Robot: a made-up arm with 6 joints. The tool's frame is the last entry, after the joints.
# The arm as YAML. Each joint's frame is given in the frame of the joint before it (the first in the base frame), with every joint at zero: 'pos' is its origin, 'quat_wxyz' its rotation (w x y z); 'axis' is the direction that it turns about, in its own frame. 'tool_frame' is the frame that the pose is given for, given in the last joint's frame.
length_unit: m
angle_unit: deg
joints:
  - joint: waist
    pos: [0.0, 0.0, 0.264]
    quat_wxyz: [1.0, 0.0, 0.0, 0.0]
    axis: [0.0, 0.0, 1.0]
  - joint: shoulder
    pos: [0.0, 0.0, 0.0]
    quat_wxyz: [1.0, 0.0, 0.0, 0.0]
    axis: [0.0, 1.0, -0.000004]
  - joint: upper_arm
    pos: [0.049, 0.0, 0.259]
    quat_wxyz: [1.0, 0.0, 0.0, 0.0]
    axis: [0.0, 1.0, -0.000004]
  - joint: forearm
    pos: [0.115, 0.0, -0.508]
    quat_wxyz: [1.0, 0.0, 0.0, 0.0]
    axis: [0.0, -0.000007, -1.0]
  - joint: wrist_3
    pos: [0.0, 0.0, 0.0]
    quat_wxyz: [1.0, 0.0, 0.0, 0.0]
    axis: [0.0, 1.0, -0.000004]
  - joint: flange
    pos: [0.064, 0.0, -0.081]
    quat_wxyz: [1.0, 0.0, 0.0, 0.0]
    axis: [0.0, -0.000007, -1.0]
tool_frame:
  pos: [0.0, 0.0, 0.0]
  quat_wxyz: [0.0, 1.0, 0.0, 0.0]
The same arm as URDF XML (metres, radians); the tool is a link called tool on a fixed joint. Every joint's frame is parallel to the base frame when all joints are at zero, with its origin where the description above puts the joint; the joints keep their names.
<robot name="arm">
  <joint name="tool_joint" type="fixed">
    <parent link="link6"/>
    <child link="tool"/>
    <origin xyz="0 0 0" rpy="3.1416 0 0"/>
  </joint>
  <joint name="flange" type="continuous">
    <parent link="link5"/>
    <child link="link6"/>
    <origin xyz="0.064 0 -0.081" rpy="0 0 0"/>
    <axis xyz="0 0 -1"/>
  </joint>
  <joint name="wrist_3" type="continuous">
    <parent link="link4"/>
    <child link="link5"/>
    <origin xyz="0 0 0" rpy="0 0 0"/>
    <axis xyz="0 1 0"/>
  </joint>
  <joint name="forearm" type="continuous">
    <parent link="link3"/>
    <child link="link4"/>
    <origin xyz="0.115 0 -0.508" rpy="0 0 0"/>
    <axis xyz="0 0 -1"/>
  </joint>
  <joint name="upper_arm" type="continuous">
    <parent link="link2"/>
    <child link="link3"/>
    <origin xyz="0.049 0 0.259" rpy="0 0 0"/>
    <axis xyz="0 1 0"/>
  </joint>
  <joint name="shoulder" type="continuous">
    <parent link="link1"/>
    <child link="link2"/>
    <origin xyz="0 0 0" rpy="0 0 0"/>
    <axis xyz="0 1 0"/>
  </joint>
  <joint name="waist" type="continuous">
    <parent link="base"/>
    <child link="link1"/>
    <origin xyz="0 0 0.264" rpy="0 0 0"/>
    <axis xyz="0 0 1"/>
  </joint>
  <link name="base"/>
  <link name="link1"/>
  <link name="link2"/>
  <link name="link3"/>
  <link name="link4"/>
  <link name="link5"/>
  <link name="link6"/>
  <link name="tool"/>
</robot>

